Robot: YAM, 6 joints.
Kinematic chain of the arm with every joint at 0, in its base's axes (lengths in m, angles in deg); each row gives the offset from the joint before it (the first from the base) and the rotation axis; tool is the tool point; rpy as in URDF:
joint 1: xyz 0 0 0.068 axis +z
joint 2: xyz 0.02 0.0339 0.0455 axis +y
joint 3: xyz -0.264 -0.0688 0 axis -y
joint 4: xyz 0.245 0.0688 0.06 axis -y
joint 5: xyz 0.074 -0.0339 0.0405 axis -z
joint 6: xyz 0.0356 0 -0.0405 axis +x
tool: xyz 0 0 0 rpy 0 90 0
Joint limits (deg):
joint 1: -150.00..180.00
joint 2: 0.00..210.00
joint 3: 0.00..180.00
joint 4: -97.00..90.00
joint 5: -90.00..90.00
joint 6: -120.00..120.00
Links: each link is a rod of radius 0.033 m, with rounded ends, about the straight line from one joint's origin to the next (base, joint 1, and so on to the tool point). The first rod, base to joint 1, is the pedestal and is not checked.
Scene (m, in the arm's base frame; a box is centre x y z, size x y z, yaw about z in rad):
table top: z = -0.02
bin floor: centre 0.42 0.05 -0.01 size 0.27 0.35 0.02 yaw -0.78
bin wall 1: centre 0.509 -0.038 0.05 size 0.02 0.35 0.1 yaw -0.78
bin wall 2: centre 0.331 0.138 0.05 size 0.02 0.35 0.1 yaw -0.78
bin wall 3: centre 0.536 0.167 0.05 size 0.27 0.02 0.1 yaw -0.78
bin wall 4: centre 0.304 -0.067 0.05 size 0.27 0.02 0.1 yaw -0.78
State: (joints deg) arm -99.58 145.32 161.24 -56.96 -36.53 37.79
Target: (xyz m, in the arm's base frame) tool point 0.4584 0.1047 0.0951
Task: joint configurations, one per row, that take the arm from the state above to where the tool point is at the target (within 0.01 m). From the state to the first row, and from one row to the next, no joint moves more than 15 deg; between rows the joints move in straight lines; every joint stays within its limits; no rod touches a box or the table.
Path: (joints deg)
1: -84.83 142.44 158.36 -62.02 -32.42 32.25
2: -70.08 139.56 155.48 -67.08 -28.31 26.70
3: -55.33 136.68 152.61 -72.14 -24.20 21.16
4: -40.58 133.80 149.73 -77.20 -20.09 15.61
5: -25.83 130.91 146.85 -82.26 -15.98 10.07
6: -13.88 137.47 139.62 -81.61 -24.29 19.31
7: -1.93 144.02 132.39 -80.96 -32.61 28.55
8: 10.02 150.58 125.16 -80.31 -40.92 37.79

